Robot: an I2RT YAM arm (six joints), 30 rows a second.
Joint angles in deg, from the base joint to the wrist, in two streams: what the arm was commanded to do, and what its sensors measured. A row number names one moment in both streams.
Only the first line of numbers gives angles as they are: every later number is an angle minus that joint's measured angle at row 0.
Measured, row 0: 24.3, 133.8, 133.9, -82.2, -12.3, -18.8
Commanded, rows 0 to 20: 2.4, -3.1, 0.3, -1.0, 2.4, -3.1; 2.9, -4.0, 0.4, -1.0, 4.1, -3.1; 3.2, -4.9, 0.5, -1.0, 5.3, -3.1; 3.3, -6.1, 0.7, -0.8, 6.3, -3.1; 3.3, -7.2, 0.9, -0.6, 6.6, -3.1; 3.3, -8.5, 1.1, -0.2, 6.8, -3.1; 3.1, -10.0, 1.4, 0.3, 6.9, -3.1; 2.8, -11.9, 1.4, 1.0, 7.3, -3.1; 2.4, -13.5, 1.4, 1.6, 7.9, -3.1; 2.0, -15.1, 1.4, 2.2, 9.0, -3.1; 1.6, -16.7, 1.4, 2.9, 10.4, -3.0; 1.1, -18.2, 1.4, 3.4, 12.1, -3.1; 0.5, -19.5, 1.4, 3.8, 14.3, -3.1; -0.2, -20.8, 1.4, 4.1, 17.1, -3.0; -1.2, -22.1, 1.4, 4.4, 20.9, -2.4; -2.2, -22.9, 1.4, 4.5, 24.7, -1.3; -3.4, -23.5, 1.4, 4.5, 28.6, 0.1; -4.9, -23.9, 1.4, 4.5, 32.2, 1.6; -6.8, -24.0, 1.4, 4.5, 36.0, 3.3; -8.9, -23.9, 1.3, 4.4, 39.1, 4.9; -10.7, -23.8, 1.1, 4.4, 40.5, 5.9
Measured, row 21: -6.0, -24.6, 1.3, 4.5, 26.9, 1.1
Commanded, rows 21 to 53: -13.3, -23.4, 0.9, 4.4, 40.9, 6.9; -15.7, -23.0, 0.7, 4.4, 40.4, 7.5; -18.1, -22.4, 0.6, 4.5, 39.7, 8.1; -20.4, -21.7, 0.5, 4.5, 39.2, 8.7; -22.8, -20.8, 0.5, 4.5, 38.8, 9.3; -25.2, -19.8, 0.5, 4.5, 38.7, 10.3; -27.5, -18.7, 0.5, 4.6, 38.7, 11.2; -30.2, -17.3, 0.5, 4.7, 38.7, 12.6; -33.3, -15.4, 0.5, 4.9, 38.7, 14.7; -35.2, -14.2, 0.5, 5.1, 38.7, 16.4; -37.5, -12.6, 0.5, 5.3, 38.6, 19.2; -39.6, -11.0, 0.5, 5.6, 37.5, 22.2; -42.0, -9.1, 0.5, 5.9, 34.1, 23.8; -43.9, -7.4, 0.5, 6.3, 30.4, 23.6; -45.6, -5.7, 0.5, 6.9, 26.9, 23.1; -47.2, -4.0, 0.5, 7.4, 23.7, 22.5; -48.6, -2.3, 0.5, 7.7, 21.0, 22.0; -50.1, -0.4, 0.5, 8.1, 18.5, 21.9; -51.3, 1.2, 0.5, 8.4, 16.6, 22.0; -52.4, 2.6, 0.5, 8.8, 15.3, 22.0; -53.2, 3.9, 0.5, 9.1, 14.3, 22.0; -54.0, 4.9, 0.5, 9.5, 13.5, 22.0; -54.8, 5.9, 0.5, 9.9, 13.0, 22.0; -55.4, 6.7, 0.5, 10.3, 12.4, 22.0; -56.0, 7.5, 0.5, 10.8, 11.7, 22.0; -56.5, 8.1, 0.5, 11.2, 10.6, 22.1; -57.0, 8.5, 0.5, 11.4, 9.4, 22.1; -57.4, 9.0, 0.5, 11.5, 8.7, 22.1; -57.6, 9.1, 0.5, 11.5, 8.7, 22.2; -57.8, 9.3, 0.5, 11.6, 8.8, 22.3; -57.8, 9.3, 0.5, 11.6, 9.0, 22.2; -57.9, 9.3, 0.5, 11.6, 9.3, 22.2; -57.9, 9.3, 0.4, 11.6, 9.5, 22.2
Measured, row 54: -57.7, 8.8, 0.4, 11.4, 11.4, 20.9
